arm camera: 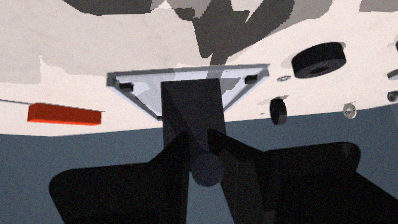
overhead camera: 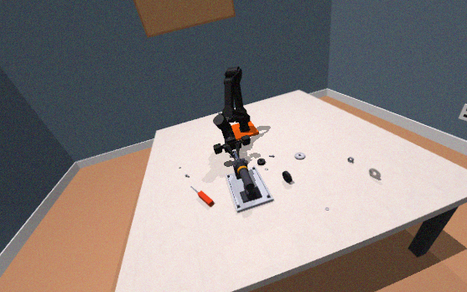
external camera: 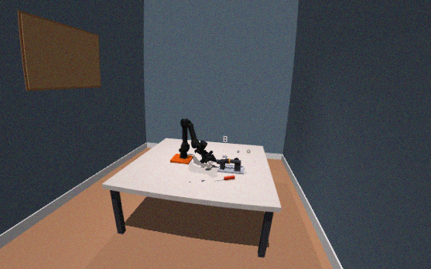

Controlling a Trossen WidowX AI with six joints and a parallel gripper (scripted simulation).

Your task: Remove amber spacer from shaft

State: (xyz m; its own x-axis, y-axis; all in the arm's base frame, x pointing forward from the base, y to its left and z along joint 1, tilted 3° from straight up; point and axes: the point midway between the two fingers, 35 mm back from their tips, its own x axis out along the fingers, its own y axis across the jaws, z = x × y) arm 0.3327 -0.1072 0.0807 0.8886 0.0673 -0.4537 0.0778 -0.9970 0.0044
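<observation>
Right now my gripper tip is 5 cm short of the shaft and 2 cm below it. The rest, counted from my gripper tip: amber spacer 11 cm ahead, 2 cm above, 1 cm to the left.
</observation>
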